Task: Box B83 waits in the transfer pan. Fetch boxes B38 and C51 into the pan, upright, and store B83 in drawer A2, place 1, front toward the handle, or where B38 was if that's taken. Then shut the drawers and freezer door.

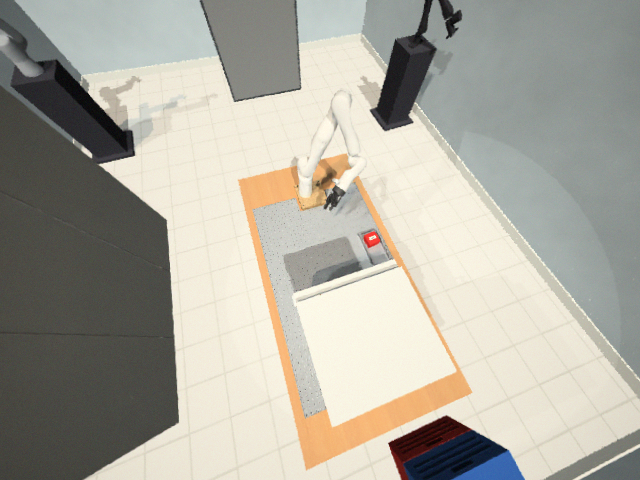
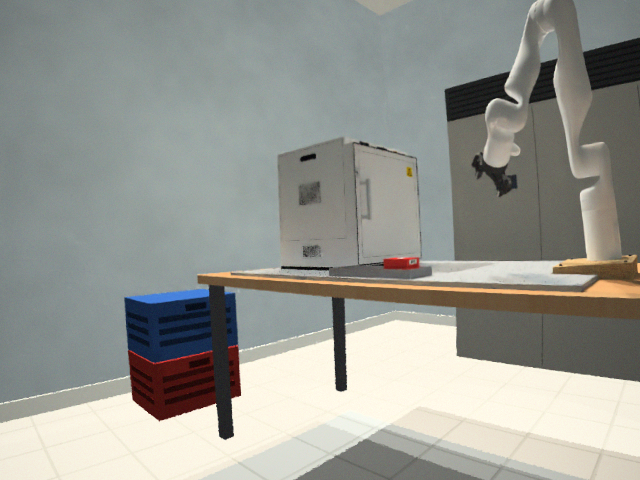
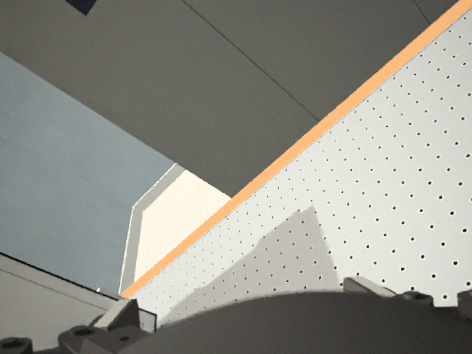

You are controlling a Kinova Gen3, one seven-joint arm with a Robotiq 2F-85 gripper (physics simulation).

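Note:
My gripper (image 1: pixel 330 205) (image 2: pixel 488 187) (image 3: pixel 243 312) is open and empty, tilted, high above the pegboard near the arm's base. Red box B83 (image 1: pixel 371 238) (image 2: pixel 401 263) lies in the grey transfer pan (image 1: pixel 378 254) (image 2: pixel 361 272), at the end nearer the arm, well away from the gripper. Its label is too small to read here. The white freezer (image 1: pixel 377 341) (image 2: pixel 317 217) (image 3: pixel 40 295) stands beyond the pan. Its door (image 2: pixel 387 206) looks shut, with an upright handle (image 2: pixel 368 198). Drawers and boxes B38 and C51 do not show.
The perforated board (image 1: pixel 279 222) (image 3: pixel 400 175) lies on the orange-edged table (image 1: pixel 266 188). The arm's wooden base plate (image 1: pixel 312 203) (image 2: pixel 594 267) sits at one end. A tall dark cabinet (image 1: pixel 93 310) (image 2: pixel 496 217) (image 3: pixel 200 75) stands beside the table. Blue and red crates (image 2: pixel 180 325) stand on the floor.

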